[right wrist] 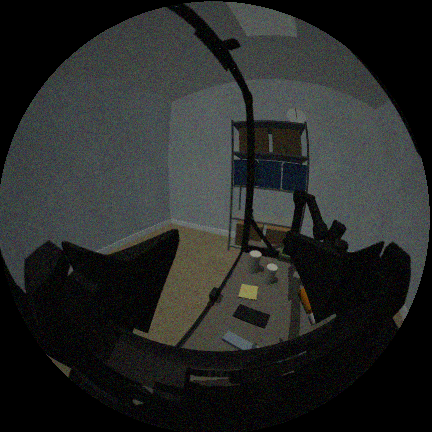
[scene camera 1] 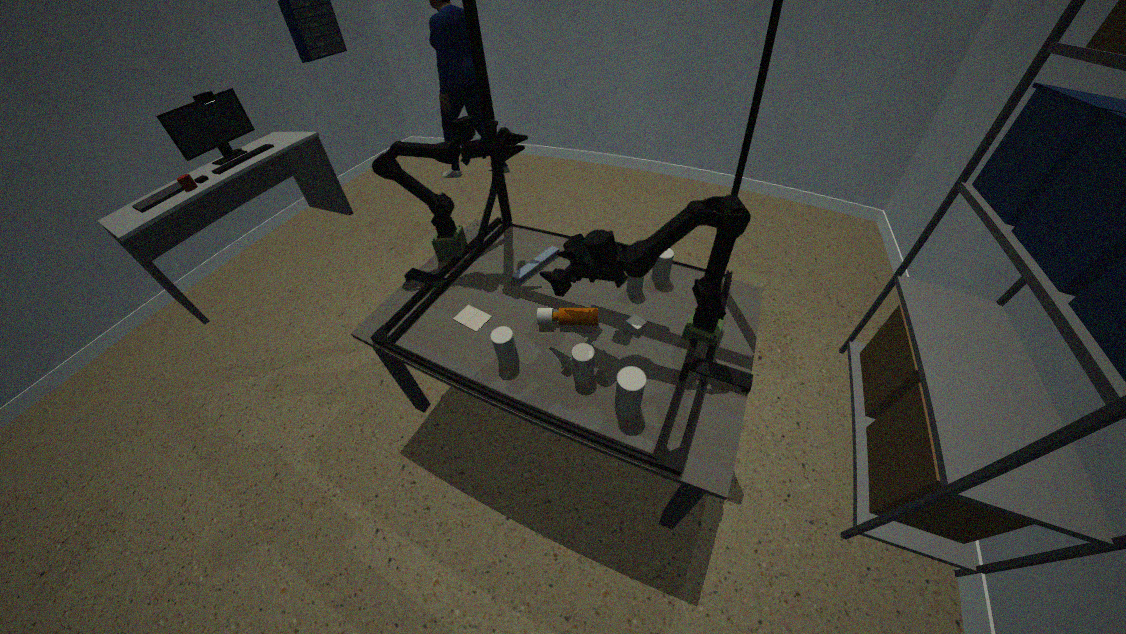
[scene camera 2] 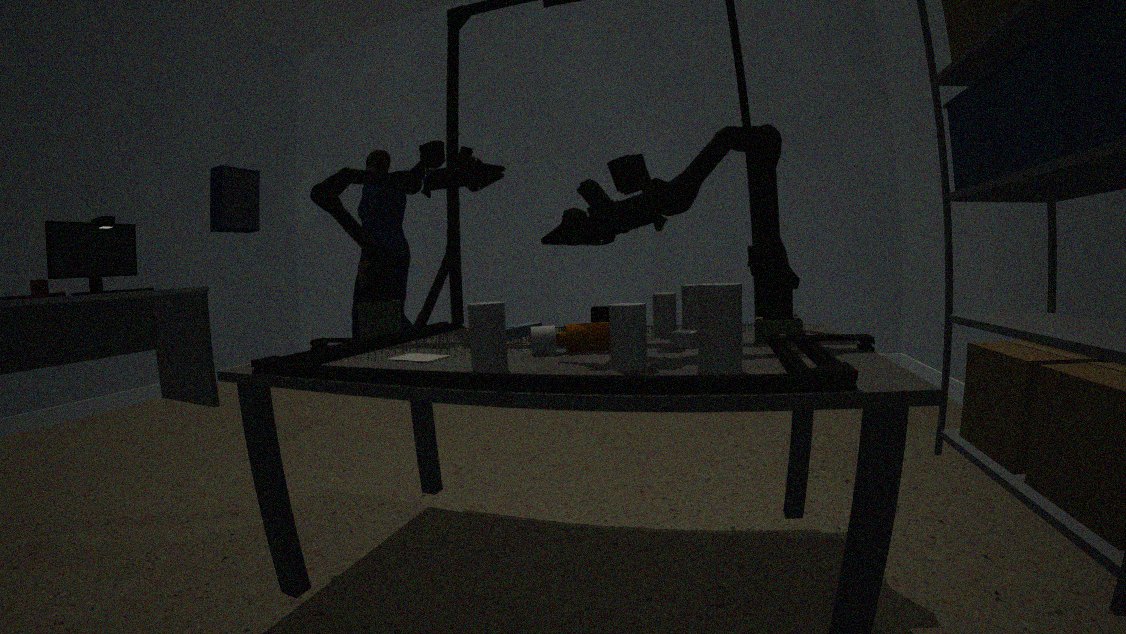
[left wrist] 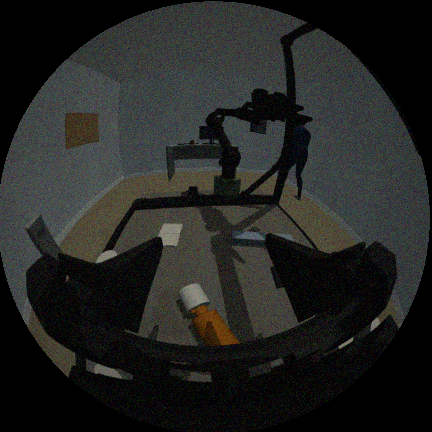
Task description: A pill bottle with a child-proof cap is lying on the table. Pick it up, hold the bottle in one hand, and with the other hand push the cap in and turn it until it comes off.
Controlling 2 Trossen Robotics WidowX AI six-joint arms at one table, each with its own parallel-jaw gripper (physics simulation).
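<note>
The orange pill bottle (scene camera 1: 579, 316) (scene camera 2: 587, 337) (left wrist: 214, 327) (right wrist: 305, 300) lies on its side on the table, its white cap (scene camera 1: 545, 318) (scene camera 2: 542, 340) (left wrist: 193, 297) (right wrist: 312, 318) on and pointing left in scene camera 1. My left gripper (scene camera 1: 553, 270) (left wrist: 214, 240) is open and empty. It hangs above the table, over and behind the bottle, apart from it. My right gripper (scene camera 1: 521, 141) (right wrist: 234, 235) is open and empty, high over the table's back left in scene camera 1, far from the bottle. In scene camera 2 a white cylinder hides the bottle's right end.
Three white cylinders (scene camera 1: 505, 354) (scene camera 1: 583, 368) (scene camera 1: 630, 400) stand in front of the bottle; two more (right wrist: 255, 261) (right wrist: 271, 273) stand behind. A white card (scene camera 1: 471, 317), a blue bar (scene camera 1: 535, 263), a yellow note (right wrist: 248, 291) and a black pad (right wrist: 251, 316) lie on the table (scene camera 1: 441, 338).
</note>
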